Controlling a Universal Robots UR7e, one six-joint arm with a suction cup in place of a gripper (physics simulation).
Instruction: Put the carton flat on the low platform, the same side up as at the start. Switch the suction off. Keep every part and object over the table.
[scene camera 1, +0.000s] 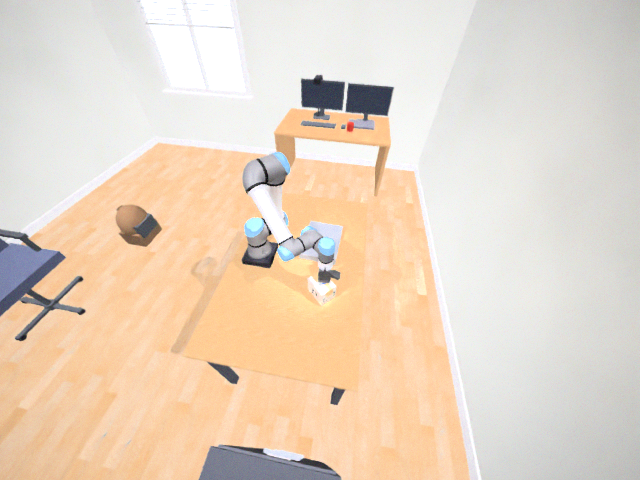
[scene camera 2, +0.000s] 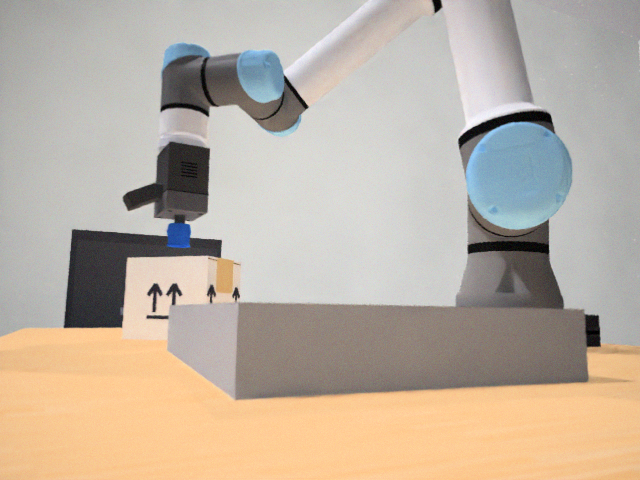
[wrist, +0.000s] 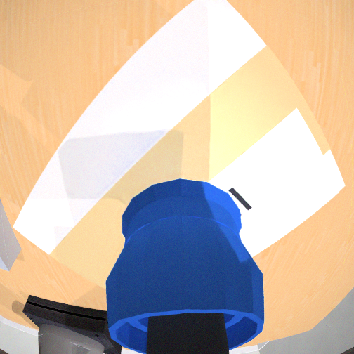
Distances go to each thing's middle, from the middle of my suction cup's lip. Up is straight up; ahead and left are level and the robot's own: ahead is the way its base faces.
Labels:
Now: suction cup 90 mm above the white carton (scene camera 2: 152, 283), 10 mm to the right of it and 10 mm past it. From my suction cup the other things lie so: low grey platform (scene camera 2: 248, 350) (390 mm to the left, 130 mm below, 40 mm behind).

